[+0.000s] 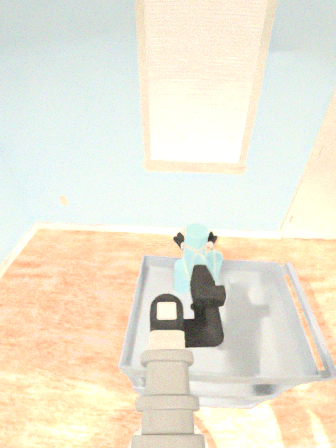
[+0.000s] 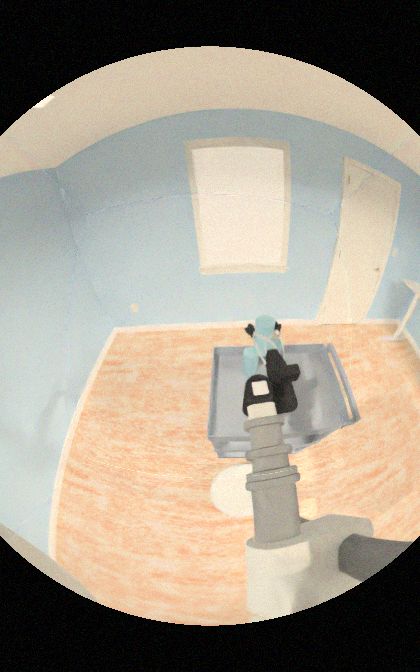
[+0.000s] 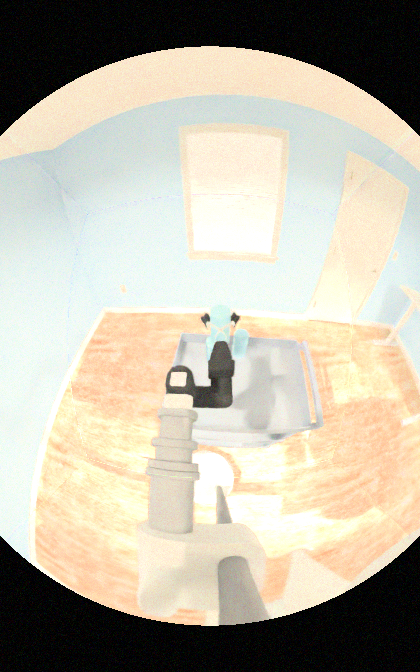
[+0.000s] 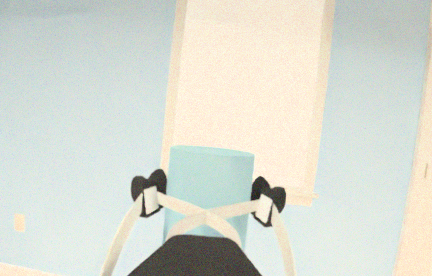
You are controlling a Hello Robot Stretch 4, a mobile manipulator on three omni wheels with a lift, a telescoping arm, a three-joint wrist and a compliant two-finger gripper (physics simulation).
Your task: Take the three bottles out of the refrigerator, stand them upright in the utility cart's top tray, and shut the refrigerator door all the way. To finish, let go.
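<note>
My gripper (image 1: 196,239) (image 2: 264,329) (image 3: 220,318) (image 4: 209,188) is shut on a teal bottle (image 1: 196,232) (image 2: 265,324) (image 3: 220,314) (image 4: 212,172), held roughly upright over the far left part of the grey utility cart's top tray (image 1: 280,345) (image 2: 227,400) (image 3: 290,400). A second teal bottle (image 1: 180,276) (image 2: 249,361) stands in the tray near its far left corner, left of the gripper. A third teal bottle (image 1: 216,262) (image 3: 241,343) stands to the right. The held bottle and fingers partly cover both. The held bottle's bottom is hidden. The refrigerator does not show.
The cart's handle (image 1: 306,320) (image 3: 312,385) runs along its right side. Beyond the cart are a blue wall with a window (image 1: 197,95) and a door (image 2: 362,245). Part of a white table (image 2: 410,305) shows at the far right. A round white piece (image 2: 232,490) lies below the arm.
</note>
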